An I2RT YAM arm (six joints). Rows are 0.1 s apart.
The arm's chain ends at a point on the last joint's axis. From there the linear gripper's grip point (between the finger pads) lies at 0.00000 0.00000 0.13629 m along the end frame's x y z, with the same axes.
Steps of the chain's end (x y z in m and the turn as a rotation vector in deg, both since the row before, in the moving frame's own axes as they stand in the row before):
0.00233 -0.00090 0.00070 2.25 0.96 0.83
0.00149 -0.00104 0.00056 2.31 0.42 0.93
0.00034 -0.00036 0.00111 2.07 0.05 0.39
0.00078 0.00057 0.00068 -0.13 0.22 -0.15
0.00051 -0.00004 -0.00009 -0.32 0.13 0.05
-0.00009 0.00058 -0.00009 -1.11 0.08 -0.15
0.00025 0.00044 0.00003 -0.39 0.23 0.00
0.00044 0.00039 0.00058 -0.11 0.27 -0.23
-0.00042 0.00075 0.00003 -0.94 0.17 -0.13
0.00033 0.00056 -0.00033 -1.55 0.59 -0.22
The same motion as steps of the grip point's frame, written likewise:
0.00465 -0.00623 0.00058 2.25 0.96 0.83
0.00253 -0.00652 0.00045 2.31 0.42 0.93
0.00048 -0.00528 0.00102 2.07 0.05 0.39
0.00130 0.00088 0.00068 -0.13 0.22 -0.15
0.00082 0.00072 -0.00009 -0.32 0.13 0.05
0.00010 0.00322 -0.00012 -1.11 0.08 -0.15
0.00080 0.00137 0.00003 -0.39 0.23 0.00
0.00108 0.00065 0.00058 -0.11 0.27 -0.23
-0.00001 0.00299 0.00001 -0.94 0.17 -0.13
0.00174 0.00424 -0.00039 -1.55 0.59 -0.22

